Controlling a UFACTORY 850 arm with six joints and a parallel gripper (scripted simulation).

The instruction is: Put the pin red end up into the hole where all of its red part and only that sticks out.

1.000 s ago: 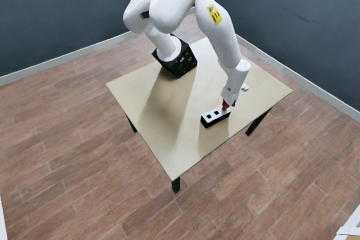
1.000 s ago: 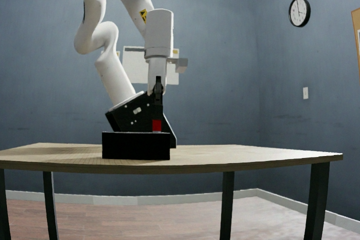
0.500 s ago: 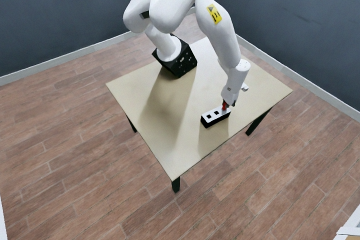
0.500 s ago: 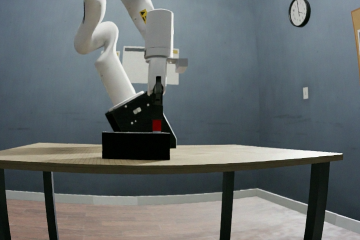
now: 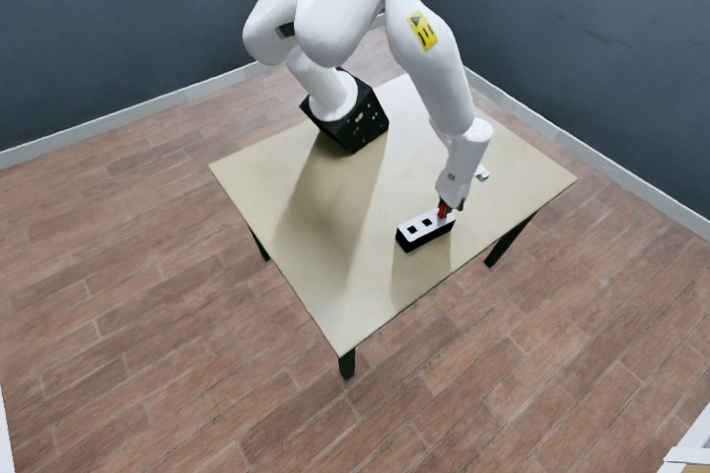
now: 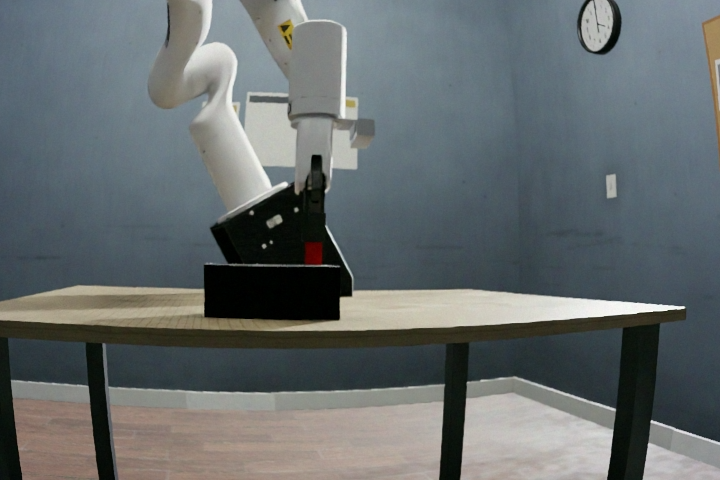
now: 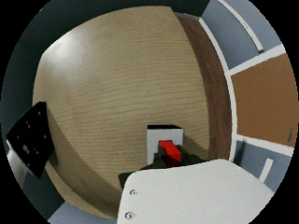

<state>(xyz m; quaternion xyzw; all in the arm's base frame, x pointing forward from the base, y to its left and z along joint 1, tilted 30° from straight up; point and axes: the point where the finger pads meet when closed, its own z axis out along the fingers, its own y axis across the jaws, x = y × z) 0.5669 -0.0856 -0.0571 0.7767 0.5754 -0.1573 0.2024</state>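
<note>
My hand is 2 cm above the pin. Also, from my hand: black block: 9 cm below, 6 cm to the right, 2 cm behind.
</note>
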